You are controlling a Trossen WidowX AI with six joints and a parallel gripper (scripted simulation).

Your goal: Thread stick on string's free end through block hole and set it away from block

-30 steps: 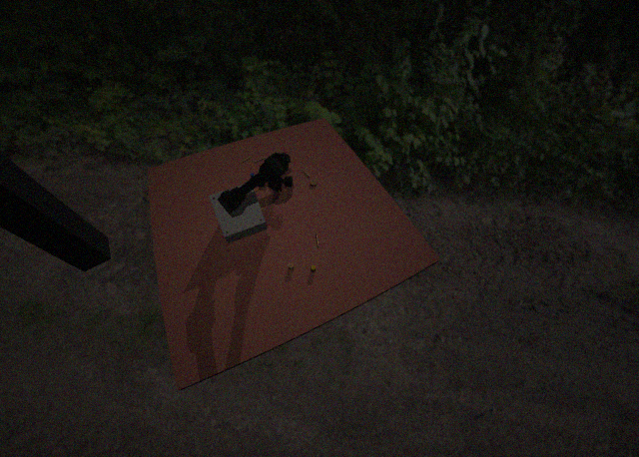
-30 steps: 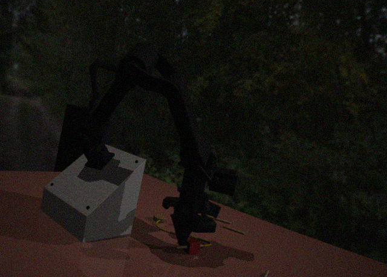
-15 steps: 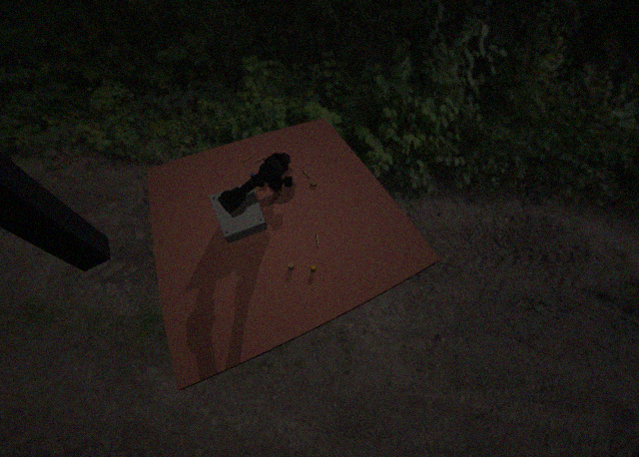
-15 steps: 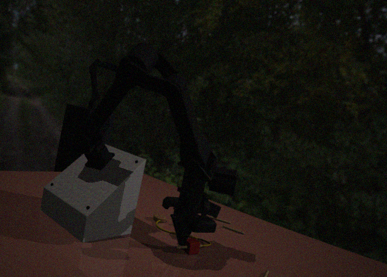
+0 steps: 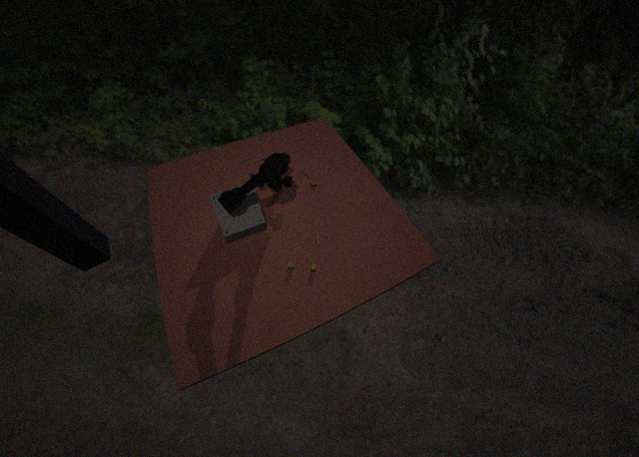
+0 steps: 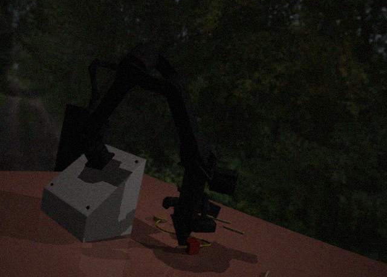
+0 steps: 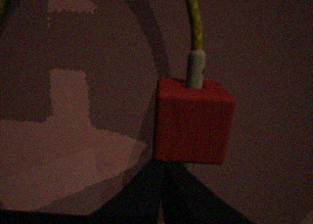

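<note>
My gripper tip is 2 cm short of the small red block and 2 cm to the right of it. Round my gripper tip: thin wooden stick: 3 cm ahead, 2 cm to the left; flat piece: 16 cm behind, 13 cm to the left, 1 cm below.
</note>
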